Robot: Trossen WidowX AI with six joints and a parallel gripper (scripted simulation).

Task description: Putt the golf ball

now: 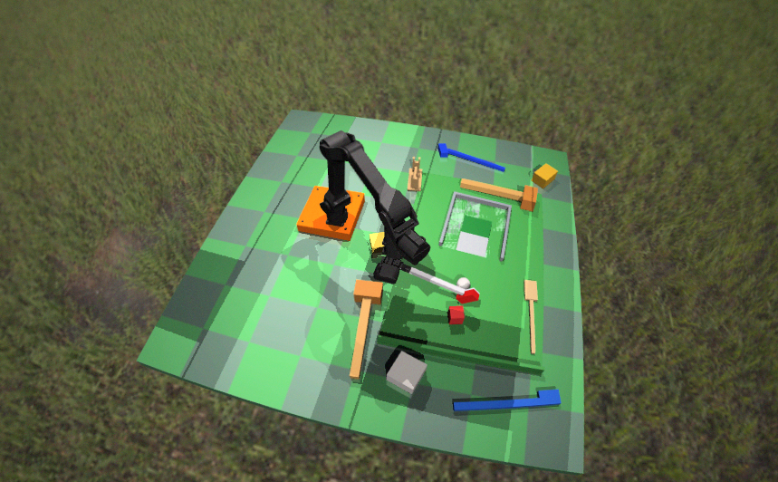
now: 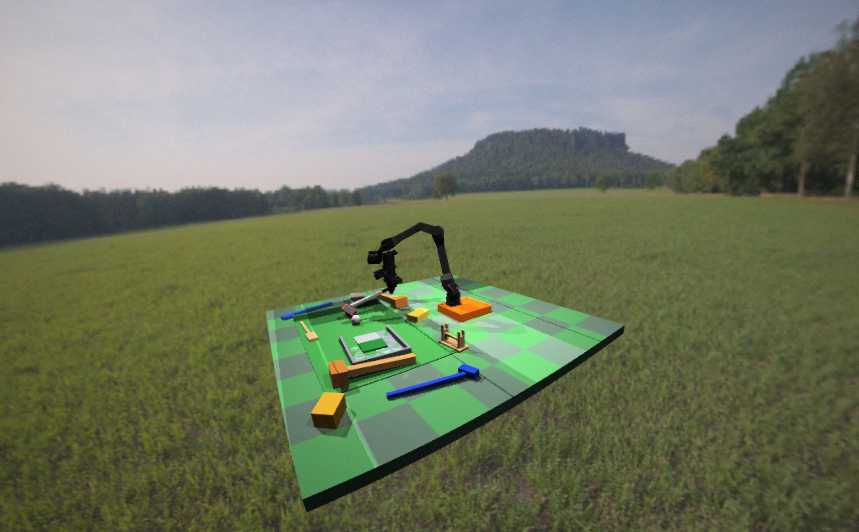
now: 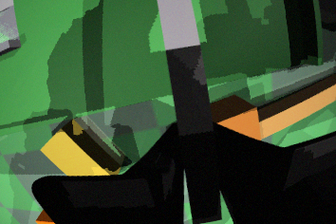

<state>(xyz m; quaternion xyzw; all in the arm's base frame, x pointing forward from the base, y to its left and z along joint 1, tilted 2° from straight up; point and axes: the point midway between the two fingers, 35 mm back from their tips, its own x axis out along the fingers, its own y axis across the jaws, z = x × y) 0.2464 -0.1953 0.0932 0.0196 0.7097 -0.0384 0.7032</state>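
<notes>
The red putter lies 12 cm ahead of my gripper tip. Also, from my gripper tip: white golf ball 21 cm ahead, 7 cm below, 4 cm to the left; then red cube 20 cm ahead, 7 cm to the right, 7 cm below; then white block 27 cm to the right, 10 cm ahead, 8 cm below.
</notes>
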